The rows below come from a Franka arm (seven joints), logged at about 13 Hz.
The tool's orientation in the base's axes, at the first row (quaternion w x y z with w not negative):
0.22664 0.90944 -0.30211 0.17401
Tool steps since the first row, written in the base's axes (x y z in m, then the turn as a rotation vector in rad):
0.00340 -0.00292 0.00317 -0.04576 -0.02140 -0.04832
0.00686 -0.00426 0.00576 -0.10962 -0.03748 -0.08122
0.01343 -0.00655 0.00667 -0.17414 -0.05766 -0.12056
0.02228 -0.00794 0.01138 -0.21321 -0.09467 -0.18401
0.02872 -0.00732 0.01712 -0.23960 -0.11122 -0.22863
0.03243 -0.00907 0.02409 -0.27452 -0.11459 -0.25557
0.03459 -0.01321 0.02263 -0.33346 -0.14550 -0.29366
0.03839 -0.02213 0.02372 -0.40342 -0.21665 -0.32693
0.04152 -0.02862 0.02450 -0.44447 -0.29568 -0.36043
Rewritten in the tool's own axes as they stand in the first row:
0.00539 0.00092 -0.00053 -0.04647 0.02921 0.04328
0.00981 0.00050 -0.00138 -0.10216 0.07073 0.06766
0.01627 -0.00171 0.00022 -0.15934 0.11361 0.09944
0.02576 -0.00483 -0.00141 -0.20026 0.14513 0.16466
0.03295 -0.00756 -0.00538 -0.23268 0.15984 0.20582
0.03974 -0.00650 -0.00964 -0.26974 0.17592 0.22383
0.04266 -0.00534 -0.00589 -0.31708 0.22335 0.26111
0.05023 -0.00102 -0.00150 -0.35163 0.30795 0.31319
0.05601 0.00189 0.00176 -0.36070 0.37994 0.37474

